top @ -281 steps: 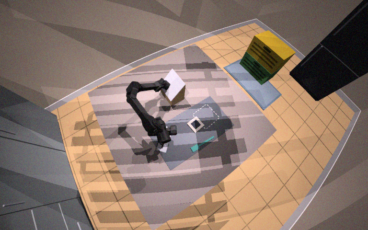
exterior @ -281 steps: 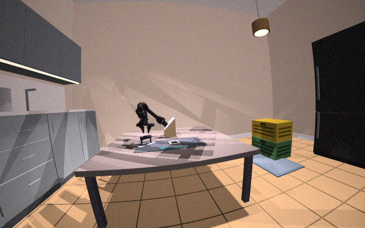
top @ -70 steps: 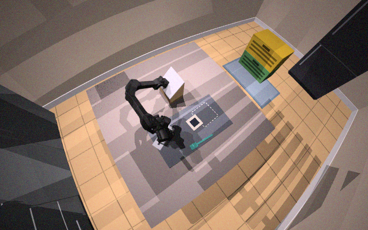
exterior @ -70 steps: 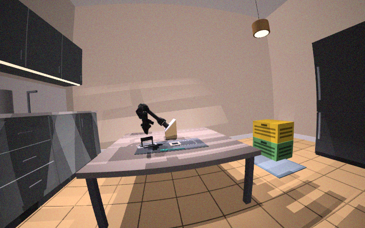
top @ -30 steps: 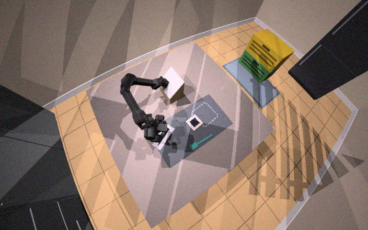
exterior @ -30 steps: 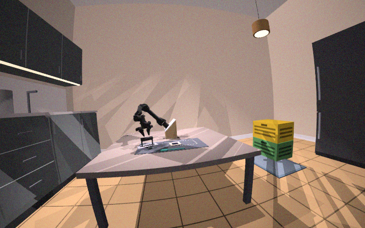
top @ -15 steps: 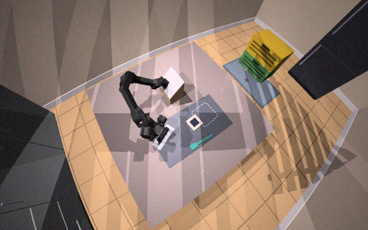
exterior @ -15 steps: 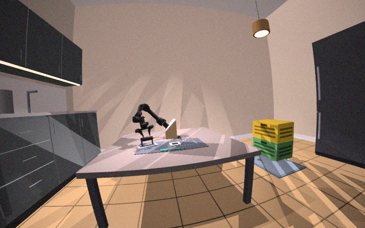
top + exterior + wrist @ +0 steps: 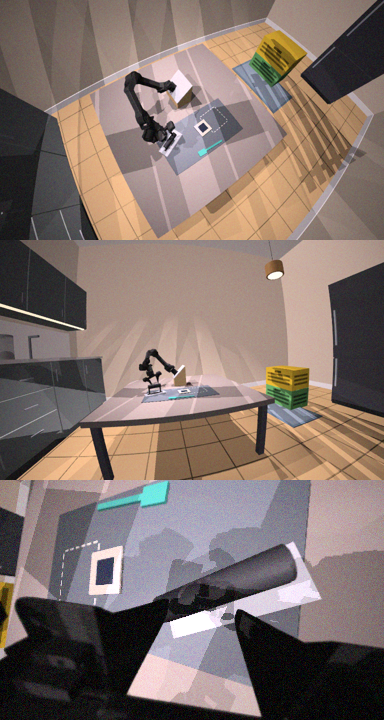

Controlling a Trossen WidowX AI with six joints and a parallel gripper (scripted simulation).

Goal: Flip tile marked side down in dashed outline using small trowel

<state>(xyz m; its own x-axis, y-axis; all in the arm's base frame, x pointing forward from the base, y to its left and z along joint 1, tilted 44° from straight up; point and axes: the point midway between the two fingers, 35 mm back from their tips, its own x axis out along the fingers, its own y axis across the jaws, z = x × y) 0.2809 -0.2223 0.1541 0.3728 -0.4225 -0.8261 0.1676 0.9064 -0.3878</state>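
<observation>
Now: gripper tip 210 mm to the right of the grey mat, 100 mm short of it and 100 mm above it. Round my gripper tip: tile 260 mm to the left, 80 mm below, 80 mm ahead; then teal trowel 230 mm ahead, 180 mm to the left, 80 mm below.
</observation>
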